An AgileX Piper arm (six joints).
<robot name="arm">
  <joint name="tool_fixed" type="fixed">
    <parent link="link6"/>
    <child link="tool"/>
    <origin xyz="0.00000 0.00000 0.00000" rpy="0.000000 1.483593 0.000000"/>
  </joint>
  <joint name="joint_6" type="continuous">
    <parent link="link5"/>
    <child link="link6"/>
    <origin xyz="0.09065 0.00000 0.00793" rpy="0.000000 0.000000 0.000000"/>
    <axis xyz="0.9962 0 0.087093"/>
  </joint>
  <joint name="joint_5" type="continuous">
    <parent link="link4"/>
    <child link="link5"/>
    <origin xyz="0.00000 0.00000 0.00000" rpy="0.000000 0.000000 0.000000"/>
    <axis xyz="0 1 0"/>
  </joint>
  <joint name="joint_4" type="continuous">
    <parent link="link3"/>
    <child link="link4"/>
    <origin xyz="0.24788 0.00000 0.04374" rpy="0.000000 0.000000 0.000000"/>
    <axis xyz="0.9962 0 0.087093"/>
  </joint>
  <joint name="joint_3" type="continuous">
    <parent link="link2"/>
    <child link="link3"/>
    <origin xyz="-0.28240 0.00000 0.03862" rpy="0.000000 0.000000 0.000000"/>
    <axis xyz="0 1 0"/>
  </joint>
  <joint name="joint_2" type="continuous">
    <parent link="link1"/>
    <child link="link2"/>
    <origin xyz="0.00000 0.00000 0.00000" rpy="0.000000 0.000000 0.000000"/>
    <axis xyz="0 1 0"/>
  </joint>
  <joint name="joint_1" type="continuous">
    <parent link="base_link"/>
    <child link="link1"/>
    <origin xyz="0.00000 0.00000 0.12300" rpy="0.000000 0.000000 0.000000"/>
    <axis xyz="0 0 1"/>
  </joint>
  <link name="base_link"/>
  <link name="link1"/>
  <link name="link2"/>
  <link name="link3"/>
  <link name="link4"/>
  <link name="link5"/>
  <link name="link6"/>
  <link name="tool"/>
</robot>
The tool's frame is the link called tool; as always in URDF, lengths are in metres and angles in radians. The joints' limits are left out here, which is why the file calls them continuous.
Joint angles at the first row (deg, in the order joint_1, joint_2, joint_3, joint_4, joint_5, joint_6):
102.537 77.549 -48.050 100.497 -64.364 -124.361
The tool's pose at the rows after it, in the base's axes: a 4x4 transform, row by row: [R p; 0 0 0 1], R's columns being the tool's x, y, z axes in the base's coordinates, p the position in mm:
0.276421 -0.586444 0.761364 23.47; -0.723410 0.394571 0.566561 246.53; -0.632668 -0.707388 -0.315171 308.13; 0 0 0 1
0.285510 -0.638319 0.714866 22.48; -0.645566 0.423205 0.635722 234.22; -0.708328 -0.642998 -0.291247 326.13; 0 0 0 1
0.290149 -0.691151 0.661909 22.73; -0.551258 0.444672 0.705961 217.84; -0.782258 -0.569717 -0.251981 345.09; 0 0 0 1
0.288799 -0.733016 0.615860 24.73; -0.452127 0.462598 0.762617 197.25; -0.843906 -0.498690 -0.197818 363.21; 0 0 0 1
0.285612 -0.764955 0.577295 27.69; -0.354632 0.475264 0.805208 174.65; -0.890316 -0.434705 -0.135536 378.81; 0 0 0 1
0.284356 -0.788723 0.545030 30.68; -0.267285 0.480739 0.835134 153.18; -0.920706 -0.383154 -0.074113 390.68; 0 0 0 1
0.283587 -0.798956 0.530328 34.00; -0.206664 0.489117 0.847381 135.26; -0.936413 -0.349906 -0.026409 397.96; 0 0 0 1
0.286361 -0.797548 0.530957 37.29; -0.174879 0.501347 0.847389 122.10; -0.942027 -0.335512 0.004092 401.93; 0 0 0 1
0.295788 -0.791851 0.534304 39.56; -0.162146 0.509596 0.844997 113.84; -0.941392 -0.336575 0.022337 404.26; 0 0 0 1
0.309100 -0.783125 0.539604 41.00; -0.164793 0.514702 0.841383 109.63; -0.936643 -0.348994 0.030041 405.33; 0 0 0 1
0.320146 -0.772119 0.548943 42.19; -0.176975 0.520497 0.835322 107.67; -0.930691 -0.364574 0.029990 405.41; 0 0 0 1
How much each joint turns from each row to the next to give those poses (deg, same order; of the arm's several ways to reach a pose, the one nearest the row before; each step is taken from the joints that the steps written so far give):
0.686 -3.816 0.023 0.001 2.039 0.444
0.347 -4.848 0.078 0.000 3.183 0.457
0.151 -5.585 0.270 -0.001 3.628 0.391
0.041 -6.002 0.454 0.000 3.060 0.125
0.008 -5.951 0.532 -0.001 2.532 -0.145
0.002 -5.322 0.520 0.001 2.142 -0.392
0.007 -4.162 0.493 0.000 0.969 -0.600
-0.006 -2.874 0.347 0.003 -0.046 -0.930
0.009 -1.740 0.145 -0.004 -0.238 -1.216
-0.010 -0.830 0.037 0.004 -0.359 -1.347
0.009 -0.303 0.022 -0.004 -0.669 -1.177

